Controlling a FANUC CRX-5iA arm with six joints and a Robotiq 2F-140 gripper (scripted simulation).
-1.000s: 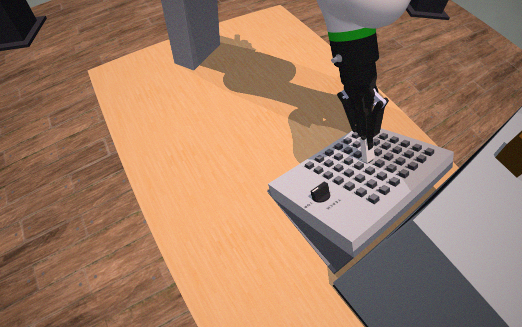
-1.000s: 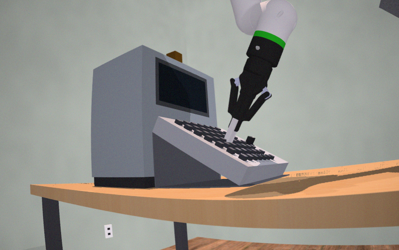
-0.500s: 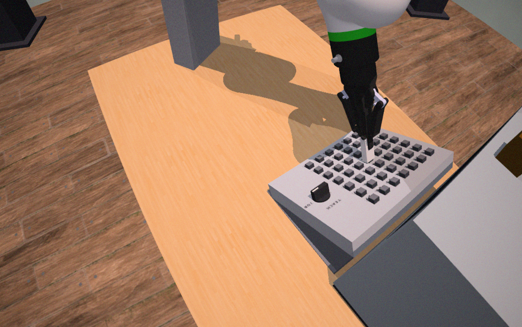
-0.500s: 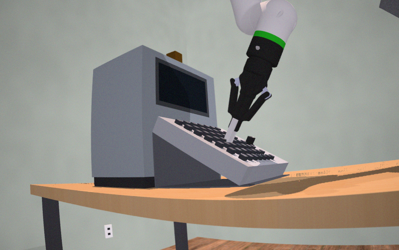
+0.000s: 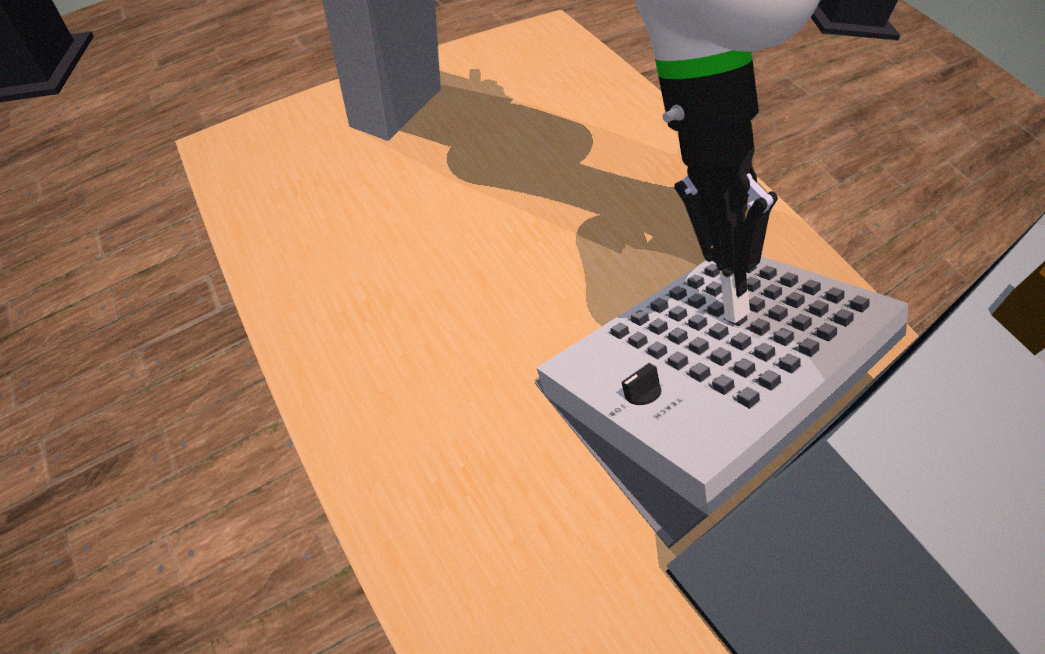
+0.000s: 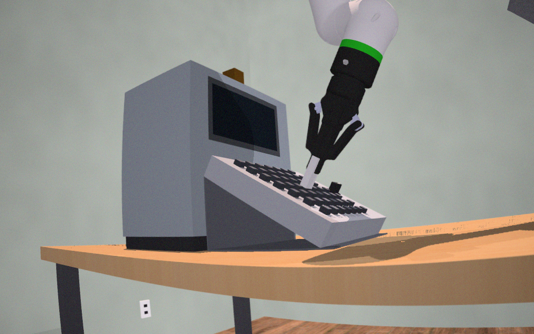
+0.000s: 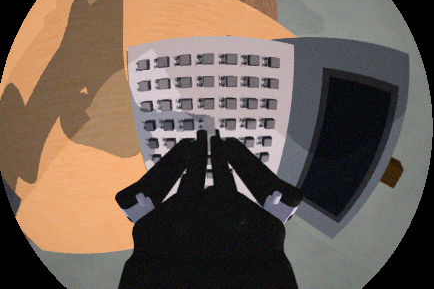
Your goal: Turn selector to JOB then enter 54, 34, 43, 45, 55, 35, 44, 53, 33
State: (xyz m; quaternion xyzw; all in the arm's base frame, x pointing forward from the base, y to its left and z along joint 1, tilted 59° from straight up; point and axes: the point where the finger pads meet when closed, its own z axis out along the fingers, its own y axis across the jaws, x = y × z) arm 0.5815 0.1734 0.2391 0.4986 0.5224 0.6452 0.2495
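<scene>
Right now my hand is 4 cm to the right of the key and 3 cm above it. From my hand the other things lie so: black selector knob (13 cm to the right, 10 cm ahead, 2 cm below); then grey keypad panel (7 cm below, 6 cm ahead, 2 cm to the right).
</scene>
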